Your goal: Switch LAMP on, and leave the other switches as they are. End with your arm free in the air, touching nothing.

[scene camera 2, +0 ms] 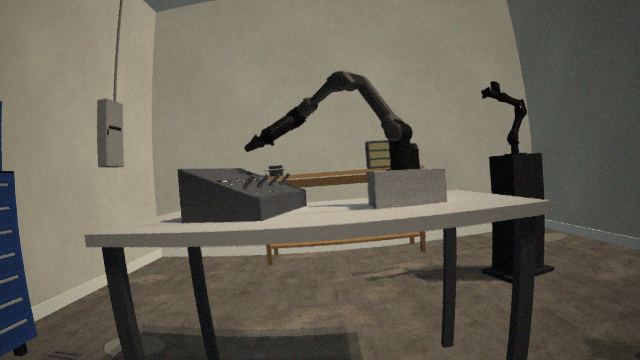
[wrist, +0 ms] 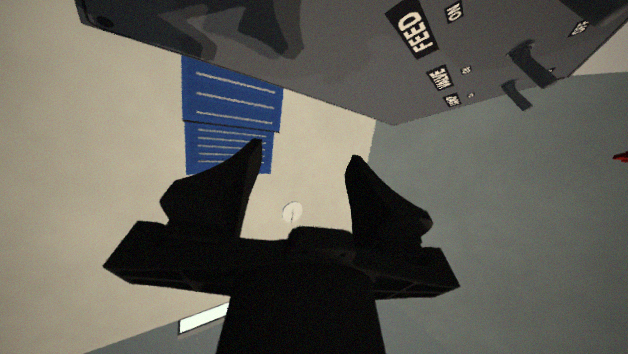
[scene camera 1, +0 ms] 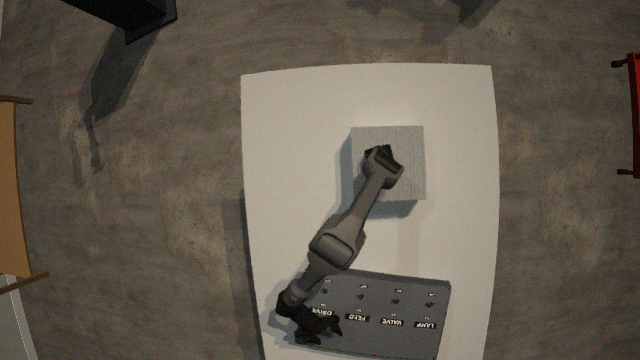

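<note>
The dark grey switch panel (scene camera 1: 390, 342) (scene camera 2: 220, 202) (wrist: 340, 75) stands on the white table. The LAMP lever (scene camera 1: 430, 304) is at the right end of the row in scene camera 1, above its LAMP label (scene camera 1: 425, 325). In that view OFF is on the side toward the arm's base and ON is by the label. The levers all lean the same way, toward OFF. My gripper (scene camera 1: 330, 336) (scene camera 2: 254, 147) (wrist: 306, 157) is open and empty. It hangs in the air above the DRIVE end of the panel, away from LAMP, touching nothing.
The FEED (scene camera 1: 357, 317) (wrist: 417, 31) and VALVE (scene camera 1: 392, 322) (wrist: 440, 77) labels lie between the DRIVE label (scene camera 1: 322, 311) and LAMP. My arm's base stands on a grey block (scene camera 1: 412, 150) (scene camera 2: 407, 189). My forearm crosses over the panel's DRIVE corner.
</note>
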